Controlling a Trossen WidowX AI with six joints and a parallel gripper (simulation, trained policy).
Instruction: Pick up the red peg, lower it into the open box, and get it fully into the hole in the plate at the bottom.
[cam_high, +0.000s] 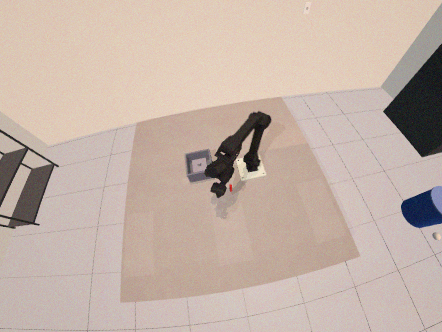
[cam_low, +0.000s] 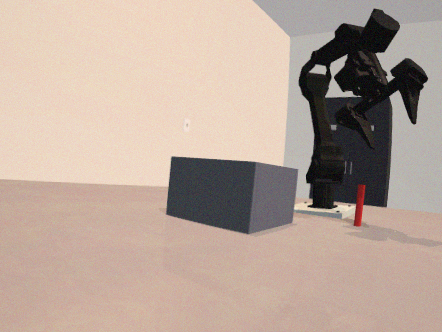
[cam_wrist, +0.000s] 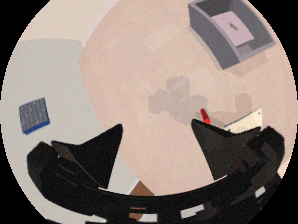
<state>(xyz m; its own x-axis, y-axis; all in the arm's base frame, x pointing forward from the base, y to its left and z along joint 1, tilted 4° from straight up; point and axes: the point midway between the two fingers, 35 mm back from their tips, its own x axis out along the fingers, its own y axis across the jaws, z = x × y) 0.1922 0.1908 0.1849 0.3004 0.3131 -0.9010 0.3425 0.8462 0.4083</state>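
Right now my gripper tip is 6 cm past the red peg, 6 cm to the left of it and 13 cm above it. Round my gripper tip: plate: 12 cm ahead, 24 cm to the right, 12 cm below; then grey box: 12 cm ahead, 24 cm to the right, 14 cm below.
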